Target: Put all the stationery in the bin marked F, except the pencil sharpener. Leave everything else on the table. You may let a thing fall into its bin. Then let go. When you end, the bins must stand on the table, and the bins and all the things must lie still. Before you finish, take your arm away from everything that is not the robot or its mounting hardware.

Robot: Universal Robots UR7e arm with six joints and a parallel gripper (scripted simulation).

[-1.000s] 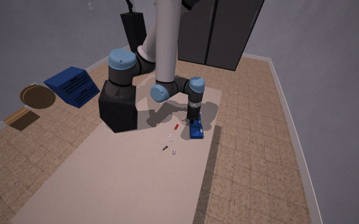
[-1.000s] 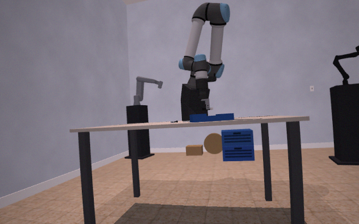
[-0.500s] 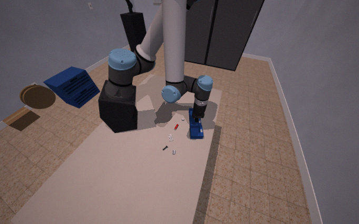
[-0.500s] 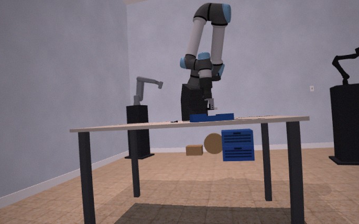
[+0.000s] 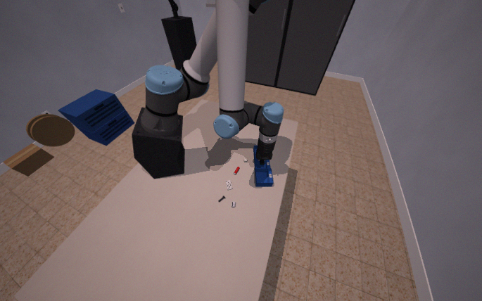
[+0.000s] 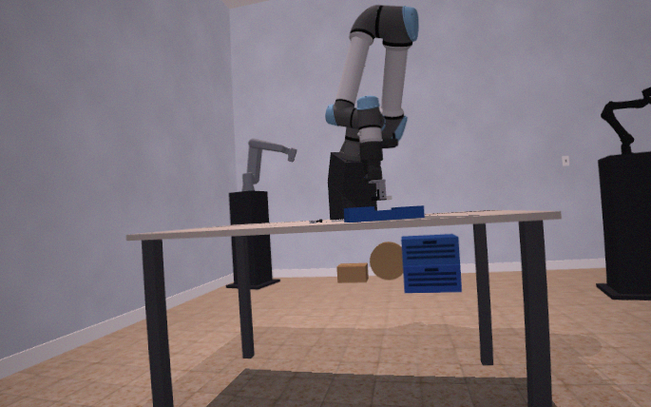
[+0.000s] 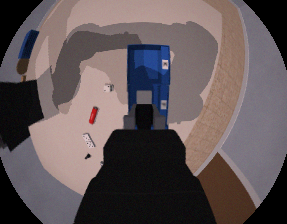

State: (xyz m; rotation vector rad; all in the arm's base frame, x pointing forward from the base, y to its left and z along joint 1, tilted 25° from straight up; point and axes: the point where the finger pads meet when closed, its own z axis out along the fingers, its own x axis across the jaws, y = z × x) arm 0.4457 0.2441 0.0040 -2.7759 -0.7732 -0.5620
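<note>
My hand is 10 mm short of the blue bin, 10 mm to the right of it and 60 mm above it. Also, from my hand: tiny white piece 90 mm behind, 20 mm to the right, 80 mm below; then black block 10 mm to the left, 10 mm below; then red item 90 mm behind, 100 mm to the right, 80 mm below.
</note>
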